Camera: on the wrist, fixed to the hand. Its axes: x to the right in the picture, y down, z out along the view.
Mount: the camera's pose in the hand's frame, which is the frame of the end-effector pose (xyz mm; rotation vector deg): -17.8 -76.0 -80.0 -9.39 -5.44 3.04
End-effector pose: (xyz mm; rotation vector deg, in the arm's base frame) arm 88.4 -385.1 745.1 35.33 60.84 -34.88
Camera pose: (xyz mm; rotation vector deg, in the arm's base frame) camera -20.3 -376.7 720.3 26.76 56.85 -28.34
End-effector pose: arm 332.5 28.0 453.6 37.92 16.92 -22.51
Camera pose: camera 271.9 29.4 359.7 27.95 12.41 -19.72
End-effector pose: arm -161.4 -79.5 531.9 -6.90 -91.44 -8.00
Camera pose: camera -94.4 -167.4 515.2 -17.20 -95.87 -12.97
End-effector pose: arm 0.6 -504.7 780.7 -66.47 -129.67 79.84
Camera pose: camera 19.5 -483.7 888.8 -70.83 -141.52 76.16
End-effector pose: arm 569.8 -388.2 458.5 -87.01 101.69 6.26
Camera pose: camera 595.9 -437.5 555.3 -89.04 101.19 20.36
